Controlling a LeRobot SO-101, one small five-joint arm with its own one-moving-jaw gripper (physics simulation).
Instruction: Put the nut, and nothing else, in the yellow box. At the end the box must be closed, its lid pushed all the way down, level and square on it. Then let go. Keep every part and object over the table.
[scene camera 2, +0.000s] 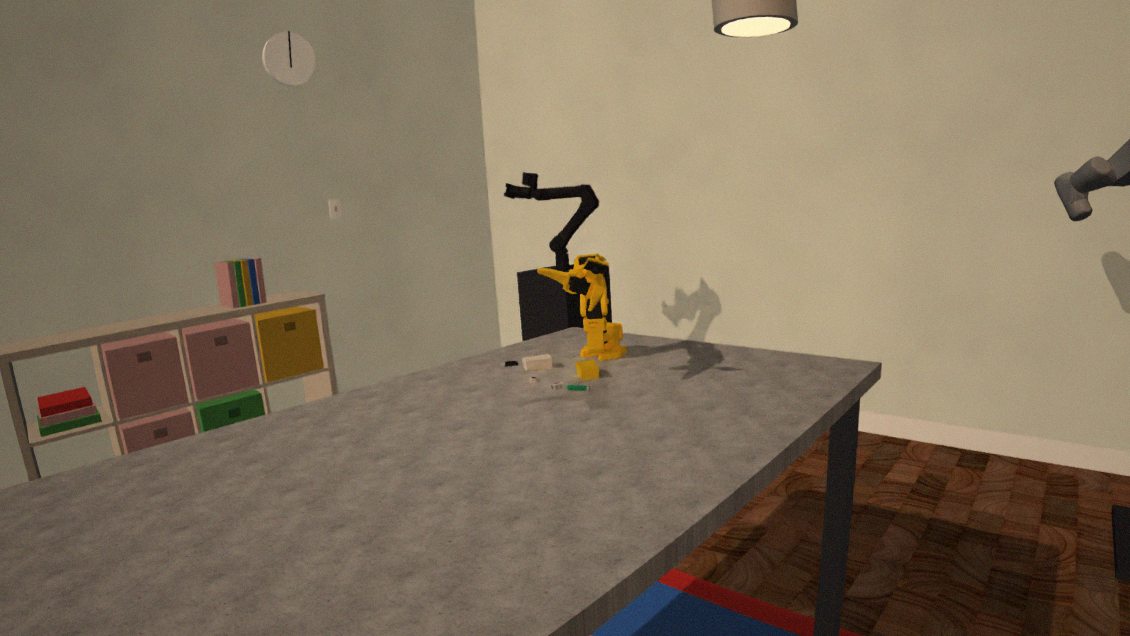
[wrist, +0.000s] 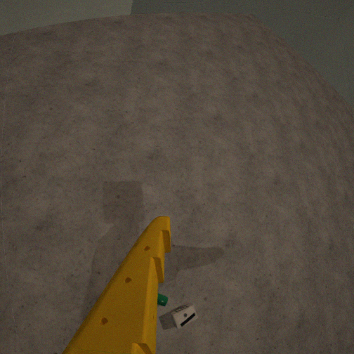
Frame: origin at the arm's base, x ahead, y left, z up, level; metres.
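Seen in the pictures: end effector, tool point: (scene camera 2: 588, 308); arm's base, origin of the base link: (scene camera 2: 597, 356).
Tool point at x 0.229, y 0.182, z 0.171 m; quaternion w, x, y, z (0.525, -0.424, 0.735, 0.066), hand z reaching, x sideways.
Note:
Offsets run from my tool point to a thing's top centre. Level surfaces: height alone.
The yellow box {dz -0.146, dx -0.093, dy -0.096 m} (scene camera 2: 586, 369) stands on the table in front of the arm's base; it is too small in view to tell how its lid sits. A small pale piece {dz -0.163, dx -0.002, dy -0.171 m} (scene camera 2: 533, 379) lies left of it, and a small grey-white piece {dz -0.160, dx +0.011, dy -0.088 m} (scene camera 2: 556, 385) (wrist: 185, 316) with a dark slot lies in front. I cannot tell surely which piece is the nut. My gripper (scene camera 2: 566, 289) is fully open and empty, raised above the table and the pieces. In the wrist view its fixed notched jaw (wrist: 125, 290) shows; the moving jaw is out of the picture.
A green cylinder {dz -0.161, dx -0.003, dy -0.043 m} (scene camera 2: 578, 387) (wrist: 162, 300) lies beside the grey-white piece, partly hidden by the jaw in the wrist view. A white block {dz -0.146, dx -0.080, dy -0.239 m} (scene camera 2: 536, 362) and a small black piece {dz -0.164, dx -0.064, dy -0.322 m} (scene camera 2: 510, 363) lie farther left on the table {dz -0.171 m} (scene camera 2: 442, 474). A black arm (scene camera 2: 581, 213) stands behind.

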